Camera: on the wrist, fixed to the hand. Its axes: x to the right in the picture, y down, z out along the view.
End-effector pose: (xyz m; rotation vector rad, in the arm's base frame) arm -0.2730 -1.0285 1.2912 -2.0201 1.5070 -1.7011
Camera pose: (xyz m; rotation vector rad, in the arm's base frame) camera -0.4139 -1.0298 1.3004 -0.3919 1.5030 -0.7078
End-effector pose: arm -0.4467 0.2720 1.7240 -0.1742 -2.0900 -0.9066
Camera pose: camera -0.3555 0.2505 1.8296 -1.5518 -1.6382 0.6275
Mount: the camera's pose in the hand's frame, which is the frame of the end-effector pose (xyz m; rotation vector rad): 0.0234 0.0795 -0.1143 0.4800 -0.4116 1.6036
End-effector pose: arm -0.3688 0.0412 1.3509 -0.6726 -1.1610 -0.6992
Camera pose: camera -0.2354 -0.0023 1.3350 -1.0706 -0.7364 1.0691
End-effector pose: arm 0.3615 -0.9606 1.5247 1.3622 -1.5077 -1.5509
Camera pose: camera 0.4400 -1.0388 1.6121 -0.2822 -2.2975 -0.3754
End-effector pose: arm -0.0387 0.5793 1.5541 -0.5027 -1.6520 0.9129
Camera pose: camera 0.0526 0.6796 1.5148 -1.3906 -1.0160 2.6058
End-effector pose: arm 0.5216 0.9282 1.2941 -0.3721 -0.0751 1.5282
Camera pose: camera 0.4783 0.9294 1.1597 0.4419 0.3563 3.0834
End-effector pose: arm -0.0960 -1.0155 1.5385 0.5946 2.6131 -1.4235
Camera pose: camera -0.0763 -0.8758 1.5332 1.6126 0.7634 -1.1817
